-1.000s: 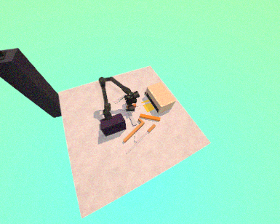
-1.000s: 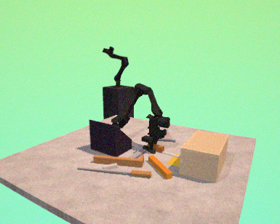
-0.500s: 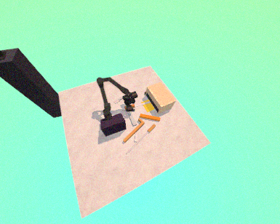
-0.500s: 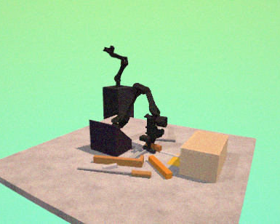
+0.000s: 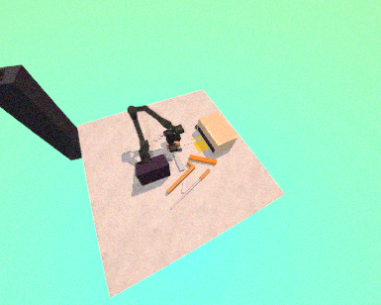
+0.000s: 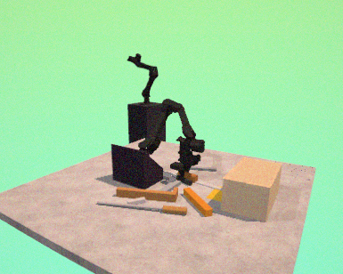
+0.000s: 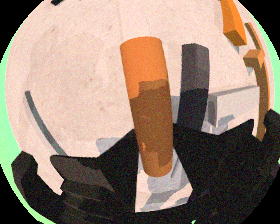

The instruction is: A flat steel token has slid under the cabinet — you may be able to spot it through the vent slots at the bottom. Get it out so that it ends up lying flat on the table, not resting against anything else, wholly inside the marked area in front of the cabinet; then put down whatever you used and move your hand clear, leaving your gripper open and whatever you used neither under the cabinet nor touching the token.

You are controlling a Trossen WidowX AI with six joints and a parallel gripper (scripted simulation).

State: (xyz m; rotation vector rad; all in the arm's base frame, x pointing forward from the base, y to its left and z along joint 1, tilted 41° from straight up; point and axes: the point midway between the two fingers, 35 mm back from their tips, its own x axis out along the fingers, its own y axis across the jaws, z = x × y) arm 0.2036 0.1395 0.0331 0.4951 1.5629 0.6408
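My gripper tip is now 40 mm to the left of the dark-handled tool and 10 mm past it. From my gripper tip the other things lie so: orange bar 220 mm ahead, 190 mm to the right, 10 mm above.
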